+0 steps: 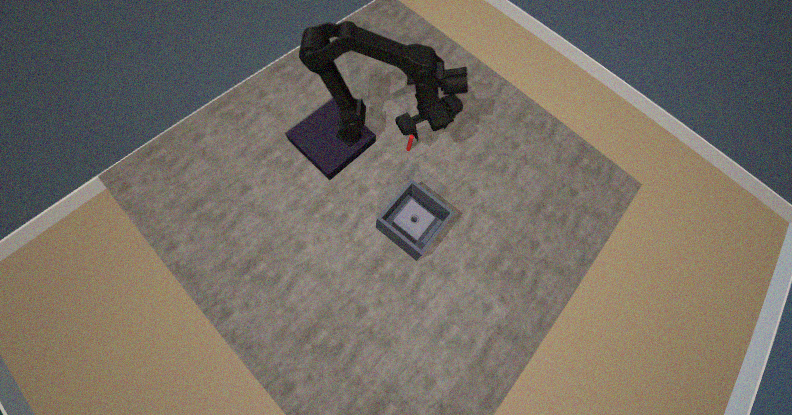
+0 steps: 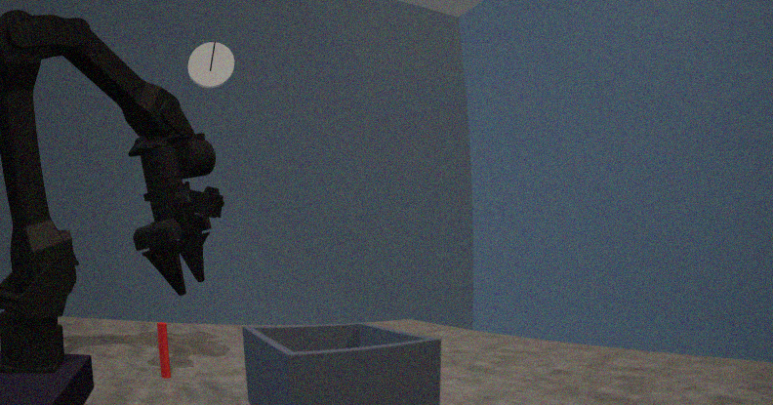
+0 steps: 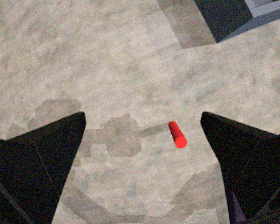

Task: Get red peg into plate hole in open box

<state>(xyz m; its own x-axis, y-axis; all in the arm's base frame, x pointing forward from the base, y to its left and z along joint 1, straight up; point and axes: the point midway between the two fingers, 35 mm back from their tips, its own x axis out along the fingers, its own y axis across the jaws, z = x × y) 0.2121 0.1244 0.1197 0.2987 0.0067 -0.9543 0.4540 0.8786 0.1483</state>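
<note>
My gripper tip is now 50 mm past the red peg, 20 mm to the left of it and 90 mm above it. From my gripper tip the other things lie so: grey box (120 mm ahead, 220 mm to the right, 100 mm below).
</note>
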